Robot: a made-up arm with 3 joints. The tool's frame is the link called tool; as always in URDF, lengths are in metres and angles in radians. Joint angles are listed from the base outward. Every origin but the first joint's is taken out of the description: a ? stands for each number. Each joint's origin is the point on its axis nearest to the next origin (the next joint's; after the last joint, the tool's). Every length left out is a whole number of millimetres.
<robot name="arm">
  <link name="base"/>
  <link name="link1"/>
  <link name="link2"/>
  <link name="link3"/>
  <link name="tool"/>
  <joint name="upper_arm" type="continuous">
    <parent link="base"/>
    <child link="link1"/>
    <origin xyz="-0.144 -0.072 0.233" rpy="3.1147 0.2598 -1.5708"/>
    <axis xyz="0 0 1"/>
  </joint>
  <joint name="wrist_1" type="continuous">
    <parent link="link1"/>
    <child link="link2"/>
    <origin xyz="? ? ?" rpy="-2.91 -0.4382 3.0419"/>
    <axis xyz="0 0 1"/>
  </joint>
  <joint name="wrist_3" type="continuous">
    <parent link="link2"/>
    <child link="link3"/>
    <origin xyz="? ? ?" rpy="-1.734 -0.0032 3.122"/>
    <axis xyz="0 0 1"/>
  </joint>
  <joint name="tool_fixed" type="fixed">
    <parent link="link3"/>
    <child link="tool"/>
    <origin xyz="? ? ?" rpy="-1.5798 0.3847 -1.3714"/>
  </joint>
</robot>
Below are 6 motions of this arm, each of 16 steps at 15 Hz.
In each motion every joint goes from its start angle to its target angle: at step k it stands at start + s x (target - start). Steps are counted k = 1, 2, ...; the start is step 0. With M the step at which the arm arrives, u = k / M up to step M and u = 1 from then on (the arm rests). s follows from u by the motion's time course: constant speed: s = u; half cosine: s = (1 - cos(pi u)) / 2; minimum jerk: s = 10 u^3 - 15 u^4 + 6 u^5.
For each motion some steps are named. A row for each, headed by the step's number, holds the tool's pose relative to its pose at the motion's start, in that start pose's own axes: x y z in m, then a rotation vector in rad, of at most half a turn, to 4 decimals.
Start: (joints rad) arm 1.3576 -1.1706 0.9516
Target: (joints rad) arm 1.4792 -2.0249 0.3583
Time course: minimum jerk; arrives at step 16
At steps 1, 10, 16:
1: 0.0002 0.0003 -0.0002 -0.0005 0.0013 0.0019
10: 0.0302 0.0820 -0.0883 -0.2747 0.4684 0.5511
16: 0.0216 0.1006 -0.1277 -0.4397 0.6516 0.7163

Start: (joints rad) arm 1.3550 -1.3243 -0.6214
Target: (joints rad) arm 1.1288 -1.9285 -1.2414
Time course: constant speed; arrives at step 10
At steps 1, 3, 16:
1: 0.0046 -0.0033 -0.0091 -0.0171 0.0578 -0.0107
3: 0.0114 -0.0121 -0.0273 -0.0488 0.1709 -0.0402
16: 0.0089 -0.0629 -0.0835 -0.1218 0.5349 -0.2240

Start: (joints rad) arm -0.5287 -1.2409 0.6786
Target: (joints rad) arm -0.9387 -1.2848 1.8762
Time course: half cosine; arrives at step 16
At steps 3, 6, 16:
3: -0.0125 0.0002 0.0188 -0.0164 -0.1099 -0.0168
6: -0.0559 0.0027 0.0610 -0.0679 -0.3993 -0.0744
16: -0.2325 0.0479 0.0934 -0.3157 -1.2421 -0.3565

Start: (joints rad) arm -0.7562 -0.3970 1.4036
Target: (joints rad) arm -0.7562 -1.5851 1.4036
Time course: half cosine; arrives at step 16
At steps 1, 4, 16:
1: 0.0003 0.0013 0.0002 -0.0004 -0.0019 0.0112
4: 0.0032 0.0209 0.0037 -0.0060 -0.0296 0.1713
16: -0.0480 0.1278 0.0204 -0.0410 -0.2022 1.1700

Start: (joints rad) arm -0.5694 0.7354 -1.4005
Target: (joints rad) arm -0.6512 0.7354 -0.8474
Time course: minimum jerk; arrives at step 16
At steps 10, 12, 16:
10: -0.0429 0.0251 0.0604 -0.1225 -0.3466 0.0430
12: -0.0563 0.0313 0.0719 -0.1490 -0.4296 0.0523
16: -0.0649 0.0351 0.0782 -0.1645 -0.4799 0.0577

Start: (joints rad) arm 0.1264 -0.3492 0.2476
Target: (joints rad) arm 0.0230 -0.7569 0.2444
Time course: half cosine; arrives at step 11
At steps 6, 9, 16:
6: 0.0059 0.0200 0.0024 -0.1489 0.0287 0.1019
9: 0.0084 0.0326 0.0027 -0.2408 0.0432 0.1637
16: 0.0088 0.0355 0.0027 -0.2618 0.0462 0.1777

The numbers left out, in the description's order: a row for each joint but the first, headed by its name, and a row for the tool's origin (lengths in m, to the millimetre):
wrist_1: 0.027 0.005 0
wrist_3: 0.064 0 0
tool: 0.132 -0.166 0

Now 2 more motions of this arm.
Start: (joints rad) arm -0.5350 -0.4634 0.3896
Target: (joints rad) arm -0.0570 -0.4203 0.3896
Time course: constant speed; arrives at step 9
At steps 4, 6, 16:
4: 0.0042 0.0151 0.0042 -0.1893 0.0491 0.0087
6: 0.0062 0.0229 0.0051 -0.2842 0.0729 0.0130
16: 0.0092 0.0348 0.0052 -0.4266 0.1078 0.0196

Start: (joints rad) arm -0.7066 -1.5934 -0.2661
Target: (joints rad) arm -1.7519 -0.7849 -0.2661
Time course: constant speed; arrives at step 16
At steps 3, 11, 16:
3: 0.0003 0.0005 0.0009 0.2947 -0.1504 0.0654
11: 0.0039 0.0090 0.0053 1.0773 -0.5223 0.3053
16: 0.0054 0.0180 0.0144 1.5585 -0.7302 0.5095

